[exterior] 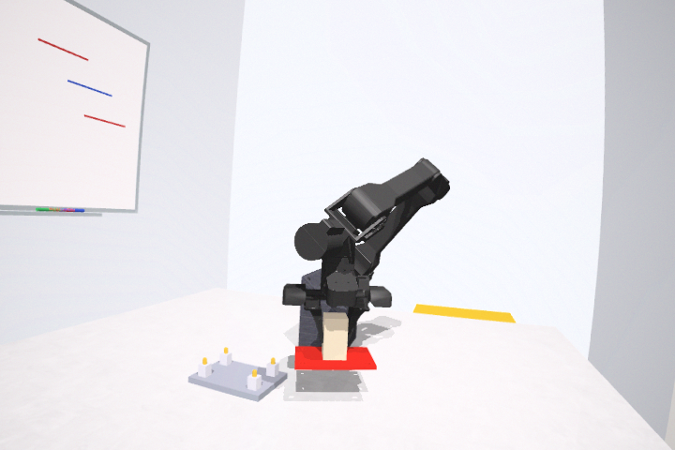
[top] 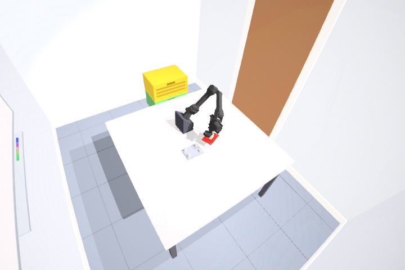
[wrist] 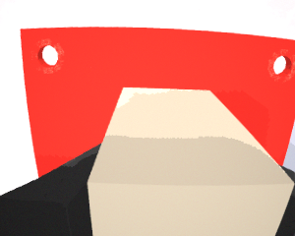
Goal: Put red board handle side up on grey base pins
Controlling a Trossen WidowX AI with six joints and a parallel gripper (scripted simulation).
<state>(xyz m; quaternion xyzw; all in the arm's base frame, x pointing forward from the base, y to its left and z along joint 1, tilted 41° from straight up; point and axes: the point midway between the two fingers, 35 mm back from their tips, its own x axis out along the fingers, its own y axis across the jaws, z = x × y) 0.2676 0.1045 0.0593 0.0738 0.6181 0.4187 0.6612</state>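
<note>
Right now the grey base is 20 mm ahead of my gripper tip, 190 mm to the right of it and 100 mm below it. From my gripper tip the other things lie so: red board (10 mm below).
</note>
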